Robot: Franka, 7 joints.
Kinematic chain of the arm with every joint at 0, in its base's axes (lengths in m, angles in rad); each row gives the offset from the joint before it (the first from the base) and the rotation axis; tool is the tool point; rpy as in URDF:
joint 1: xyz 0 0 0.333 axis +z
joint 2: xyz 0 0 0 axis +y
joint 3: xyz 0 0 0.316 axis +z
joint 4: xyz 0.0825 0 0 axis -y
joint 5: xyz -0.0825 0 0.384 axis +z
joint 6: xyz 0 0 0 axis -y
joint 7: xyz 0.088 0 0 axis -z
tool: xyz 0 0 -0.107 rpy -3.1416 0 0
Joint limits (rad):
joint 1: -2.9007..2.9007
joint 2: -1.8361..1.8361
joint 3: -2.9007..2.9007
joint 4: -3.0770..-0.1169
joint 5: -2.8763..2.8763
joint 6: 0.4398..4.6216
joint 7: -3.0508..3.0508
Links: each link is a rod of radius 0.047 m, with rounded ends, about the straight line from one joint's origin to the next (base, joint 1, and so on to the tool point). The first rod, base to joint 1, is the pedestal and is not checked.
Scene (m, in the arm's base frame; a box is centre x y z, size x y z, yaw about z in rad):
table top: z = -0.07
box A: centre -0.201 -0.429 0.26 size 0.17 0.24 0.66 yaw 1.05
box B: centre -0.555 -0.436 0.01 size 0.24 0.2 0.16 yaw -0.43
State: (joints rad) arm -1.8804 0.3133 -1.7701 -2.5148 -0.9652 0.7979 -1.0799
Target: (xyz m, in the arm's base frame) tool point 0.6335 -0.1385 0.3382
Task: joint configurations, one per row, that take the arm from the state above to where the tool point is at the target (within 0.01 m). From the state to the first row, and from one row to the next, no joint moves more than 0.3 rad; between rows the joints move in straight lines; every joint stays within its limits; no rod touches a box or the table.
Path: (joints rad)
1: -1.9905 0.1575 -1.5093 -2.3962 -1.2253 0.9728 -1.0165
2: -2.1006 0.0017 -1.2484 -2.2776 -1.4854 1.1477 -0.9532
3: -1.8329 -0.0479 -1.1654 -2.1274 -1.4097 1.1416 -0.9785
4: -1.5652 -0.0976 -1.0824 -1.9772 -1.3340 1.1355 -1.0039
5: -1.2974 -0.1473 -0.9994 -1.8270 -1.2583 1.1294 -1.0292
6: -1.0297 -0.1970 -0.9163 -1.6768 -1.1826 1.1233 -1.0546
7: -0.7620 -0.2467 -0.8333 -1.5266 -1.1069 1.1172 -1.0799
8: -0.4954 0.0212 -0.5945 -1.5458 -1.0903 1.2404 -1.0799
9: -0.2288 0.2891 -0.3557 -1.5650 -1.0738 1.3635 -1.0799
10: 0.0377 0.5569 -0.1170 -1.5842 -1.0573 1.4867 -1.0799

